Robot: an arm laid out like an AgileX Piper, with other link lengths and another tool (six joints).
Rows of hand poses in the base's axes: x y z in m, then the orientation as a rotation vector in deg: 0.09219 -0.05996 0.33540 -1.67 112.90 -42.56; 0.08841 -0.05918 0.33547 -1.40 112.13 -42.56; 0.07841 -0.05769 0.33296 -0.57 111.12 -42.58; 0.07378 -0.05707 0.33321 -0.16 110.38 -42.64; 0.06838 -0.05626 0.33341 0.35 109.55 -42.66; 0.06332 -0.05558 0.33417 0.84 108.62 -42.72; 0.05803 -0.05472 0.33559 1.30 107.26 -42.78; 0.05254 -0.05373 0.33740 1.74 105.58 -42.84; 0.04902 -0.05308 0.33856 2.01 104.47 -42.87; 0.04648 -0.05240 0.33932 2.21 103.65 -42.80; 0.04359 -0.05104 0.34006 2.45 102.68 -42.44; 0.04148 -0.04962 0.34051 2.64 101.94 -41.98; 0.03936 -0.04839 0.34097 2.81 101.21 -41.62; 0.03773 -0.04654 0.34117 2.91 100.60 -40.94; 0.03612 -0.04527 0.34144 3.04 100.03 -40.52
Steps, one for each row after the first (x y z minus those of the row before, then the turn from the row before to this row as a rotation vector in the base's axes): -0.00378 0.00078 0.00007 -0.08 -0.78 -0.02; -0.01000 0.00149 -0.00251 0.08 -1.15 -0.36; -0.00463 0.00062 0.00025 -0.05 -0.78 -0.16; -0.00540 0.00081 0.00020 -0.01 -0.90 -0.19; -0.00506 0.00068 0.00076 -0.07 -0.97 -0.18; -0.00529 0.00086 0.00142 -0.20 -1.36 -0.09; -0.00549 0.00099 0.00181 -0.29 -1.65 -0.02; -0.00352 0.00065 0.00116 -0.20 -1.09 0.00; -0.00254 0.00068 0.00076 -0.09 -0.82 0.05; -0.00289 0.00136 0.00074 0.08 -1.03 0.21; -0.00211 0.00142 0.00045 0.18 -0.82 0.26; -0.00212 0.00123 0.00046 0.11 -0.79 0.21; -0.00163 0.00185 0.00020 0.32 -0.72 0.42; -0.00161 0.00127 0.00027 0.18 -0.64 0.24
